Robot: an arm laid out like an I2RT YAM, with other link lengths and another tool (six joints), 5 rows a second.
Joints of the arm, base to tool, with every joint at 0 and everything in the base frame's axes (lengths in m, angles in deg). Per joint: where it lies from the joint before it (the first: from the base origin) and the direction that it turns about. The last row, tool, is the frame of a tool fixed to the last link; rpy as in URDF.
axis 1: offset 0 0 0.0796 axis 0 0 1
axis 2: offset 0.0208 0.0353 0.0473 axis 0 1 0
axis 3: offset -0.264 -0.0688 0 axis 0 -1 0
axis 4: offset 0.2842 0.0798 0.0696 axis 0 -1 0
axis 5: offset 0.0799 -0.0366 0.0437 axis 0 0 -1
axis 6: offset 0.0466 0 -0.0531 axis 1 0 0
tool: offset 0.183 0.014 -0.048 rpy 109.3 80.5 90
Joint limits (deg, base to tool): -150..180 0..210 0..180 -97..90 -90..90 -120..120
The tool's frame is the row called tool.
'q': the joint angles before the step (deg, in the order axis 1, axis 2, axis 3, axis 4, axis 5, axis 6). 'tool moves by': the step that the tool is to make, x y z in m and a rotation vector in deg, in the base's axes. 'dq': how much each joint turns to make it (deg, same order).
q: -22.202 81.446 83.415 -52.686 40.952 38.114
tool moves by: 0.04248 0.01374 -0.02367 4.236 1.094 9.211
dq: 0.050 4.442 1.368 4.037 -8.566 -5.976
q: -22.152 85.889 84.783 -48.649 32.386 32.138
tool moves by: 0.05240 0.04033 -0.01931 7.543 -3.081 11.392
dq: 1.004 3.576 1.256 3.630 -12.962 -2.796
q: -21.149 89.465 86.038 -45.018 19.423 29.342
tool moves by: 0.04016 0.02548 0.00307 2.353 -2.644 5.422
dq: 2.362 4.045 4.083 1.693 -4.363 -0.166
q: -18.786 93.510 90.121 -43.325 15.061 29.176
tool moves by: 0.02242 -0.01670 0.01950 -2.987 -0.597 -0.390
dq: 0.154 4.983 8.034 -1.106 2.269 -1.511
